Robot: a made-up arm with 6 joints. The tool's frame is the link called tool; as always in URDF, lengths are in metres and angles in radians. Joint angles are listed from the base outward.
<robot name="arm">
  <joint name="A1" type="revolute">
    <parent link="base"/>
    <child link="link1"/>
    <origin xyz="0 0 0.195"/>
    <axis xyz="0 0 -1"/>
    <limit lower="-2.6" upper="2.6"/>
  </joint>
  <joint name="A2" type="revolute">
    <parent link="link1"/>
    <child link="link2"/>
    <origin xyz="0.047 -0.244 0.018"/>
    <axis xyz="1 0 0"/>
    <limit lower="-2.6" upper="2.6"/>
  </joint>
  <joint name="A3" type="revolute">
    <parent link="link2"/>
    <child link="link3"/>
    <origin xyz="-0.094 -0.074 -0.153"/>
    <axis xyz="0 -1 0"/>
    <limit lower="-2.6" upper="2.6"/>
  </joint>
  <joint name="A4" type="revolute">
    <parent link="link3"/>
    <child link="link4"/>
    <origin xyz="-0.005 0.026 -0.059"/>
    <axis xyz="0 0 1"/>
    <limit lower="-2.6" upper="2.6"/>
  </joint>
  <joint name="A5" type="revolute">
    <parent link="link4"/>
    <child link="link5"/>
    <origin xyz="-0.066 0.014 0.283"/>
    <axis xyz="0 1 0"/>
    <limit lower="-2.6" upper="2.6"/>
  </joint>
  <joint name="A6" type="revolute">
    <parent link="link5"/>
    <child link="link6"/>
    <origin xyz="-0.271 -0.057 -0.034"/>
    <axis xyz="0 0 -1"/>
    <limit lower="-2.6" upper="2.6"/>
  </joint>
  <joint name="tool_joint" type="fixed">
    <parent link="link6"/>
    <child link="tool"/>
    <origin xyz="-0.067 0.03 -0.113"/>
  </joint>
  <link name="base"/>
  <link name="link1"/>
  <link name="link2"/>
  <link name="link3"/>
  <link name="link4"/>
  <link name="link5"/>
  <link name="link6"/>
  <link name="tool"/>
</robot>
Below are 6 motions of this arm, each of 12 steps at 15 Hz.
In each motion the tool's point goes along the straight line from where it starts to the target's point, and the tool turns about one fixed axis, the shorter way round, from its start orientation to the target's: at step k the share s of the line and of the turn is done. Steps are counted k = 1, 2, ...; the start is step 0. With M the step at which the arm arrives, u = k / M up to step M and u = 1 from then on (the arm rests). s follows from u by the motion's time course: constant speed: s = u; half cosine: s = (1 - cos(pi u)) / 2; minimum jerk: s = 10 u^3 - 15 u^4 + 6 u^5.
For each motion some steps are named. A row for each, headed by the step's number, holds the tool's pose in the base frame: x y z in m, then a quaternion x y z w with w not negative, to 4 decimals.
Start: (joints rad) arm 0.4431 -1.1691 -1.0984 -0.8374 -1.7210 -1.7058
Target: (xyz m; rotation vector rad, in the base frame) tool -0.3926 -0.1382 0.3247 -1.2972 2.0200 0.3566
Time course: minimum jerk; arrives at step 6
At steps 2, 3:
2: -0.3081 -0.3426 0.3417 -0.6041 0.6345 0.3303 0.3514
3: -0.3392 -0.2676 0.3355 -0.5707 0.6935 0.2615 0.3536

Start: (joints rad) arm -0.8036 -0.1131 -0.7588 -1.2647 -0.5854 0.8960
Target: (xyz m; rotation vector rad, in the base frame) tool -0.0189 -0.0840 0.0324 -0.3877 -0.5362 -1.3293
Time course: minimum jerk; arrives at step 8
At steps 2, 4, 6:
2: -0.0206 -0.1412 0.0308 -0.2923 -0.2778 -0.5128 0.7579
4: -0.0199 -0.1159 0.0315 -0.2418 -0.2637 -0.5553 0.7508
6: -0.0191 -0.0906 0.0322 -0.1902 -0.2483 -0.5953 0.7402

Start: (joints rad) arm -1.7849 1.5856 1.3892 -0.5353 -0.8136 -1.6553
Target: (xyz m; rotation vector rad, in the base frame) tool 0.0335 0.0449 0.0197 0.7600 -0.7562 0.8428
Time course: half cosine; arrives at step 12
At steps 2, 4, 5, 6, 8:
2: -0.1127 -0.0157 0.1473 0.3875 -0.3954 0.3690 0.7465
4: -0.0841 -0.0038 0.1223 0.3805 -0.3865 0.3732 0.7527
5: -0.0652 0.0040 0.1058 0.3759 -0.3806 0.3759 0.7566
6: -0.0449 0.0124 0.0881 0.3709 -0.3743 0.3788 0.7608
8: -0.0057 0.0287 0.0539 0.3611 -0.3619 0.3842 0.7688

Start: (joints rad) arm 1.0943 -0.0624 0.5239 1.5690 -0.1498 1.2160
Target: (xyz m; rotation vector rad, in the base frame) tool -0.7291 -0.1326 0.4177 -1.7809 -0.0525 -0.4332
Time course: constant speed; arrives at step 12
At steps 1, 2, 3, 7, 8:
1: -0.5962 -0.1869 0.1248 -0.2002 -0.2079 -0.3189 0.9028
2: -0.6083 -0.1819 0.1515 -0.2606 -0.1940 -0.3126 0.8926
3: -0.6204 -0.1770 0.1781 -0.3201 -0.1793 -0.3051 0.8788
7: -0.6687 -0.1573 0.2846 -0.5426 -0.1140 -0.2631 0.7895
8: -0.6808 -0.1523 0.3112 -0.5934 -0.0964 -0.2498 0.7591

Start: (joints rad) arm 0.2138 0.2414 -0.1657 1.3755 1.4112 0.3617
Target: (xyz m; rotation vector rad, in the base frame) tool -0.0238 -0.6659 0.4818 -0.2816 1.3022 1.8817
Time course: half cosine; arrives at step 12
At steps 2, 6, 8, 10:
2: -0.1486 -0.6118 0.4986 -0.3241 0.4667 0.4168 0.7096
6: -0.0907 -0.6369 0.4908 -0.2326 0.5055 0.5882 0.5868
8: -0.0572 -0.6514 0.4863 -0.1737 0.5155 0.6732 0.5009
10: -0.0328 -0.6620 0.4830 -0.1285 0.5169 0.7277 0.4322

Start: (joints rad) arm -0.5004 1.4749 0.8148 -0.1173 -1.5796 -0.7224
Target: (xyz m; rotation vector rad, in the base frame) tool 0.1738 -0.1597 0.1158 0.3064 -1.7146 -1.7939
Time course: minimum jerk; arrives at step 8
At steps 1, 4, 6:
1: 0.1126 -0.0273 0.0747 0.1548 -0.6733 -0.3870 0.6106
4: 0.1427 -0.0924 0.0949 0.1390 -0.6773 -0.5436 0.4758
6: 0.1674 -0.1458 0.1115 0.1215 -0.6588 -0.6549 0.3499

